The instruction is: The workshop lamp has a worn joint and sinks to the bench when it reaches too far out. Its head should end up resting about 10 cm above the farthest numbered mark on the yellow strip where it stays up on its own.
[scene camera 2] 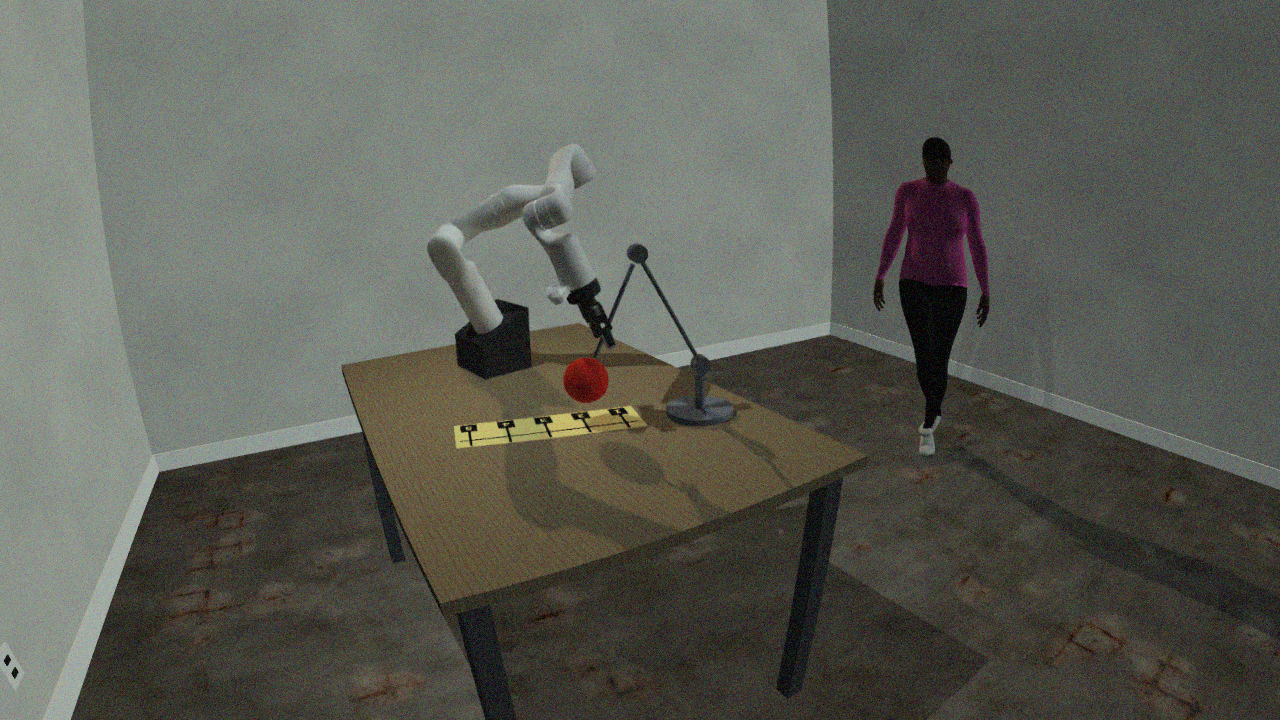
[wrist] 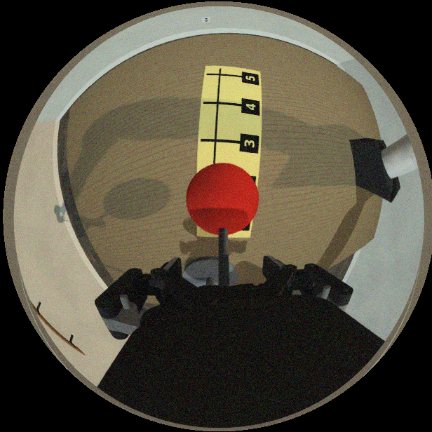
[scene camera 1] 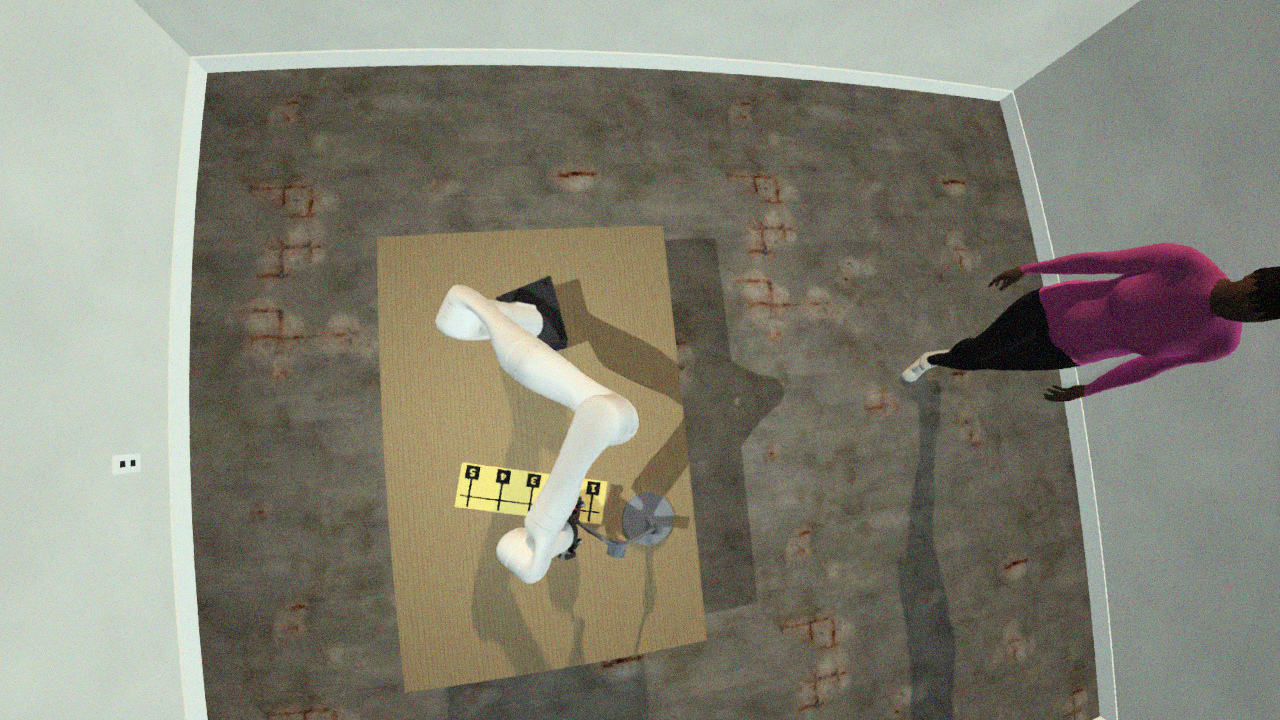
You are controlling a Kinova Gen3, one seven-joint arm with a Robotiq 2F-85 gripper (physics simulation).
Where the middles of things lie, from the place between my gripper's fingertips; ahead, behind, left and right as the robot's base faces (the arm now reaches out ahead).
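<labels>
Round grey lamp base (scene camera 1: 643, 507): 80 mm ahead of my hand, 200 mm to the left of it, 140 mm below it. With respect to the yellow strip (scene camera 1: 495, 489), my hand is 60 mm past it, 130 mm to the left of it and 190 mm above it.
</labels>
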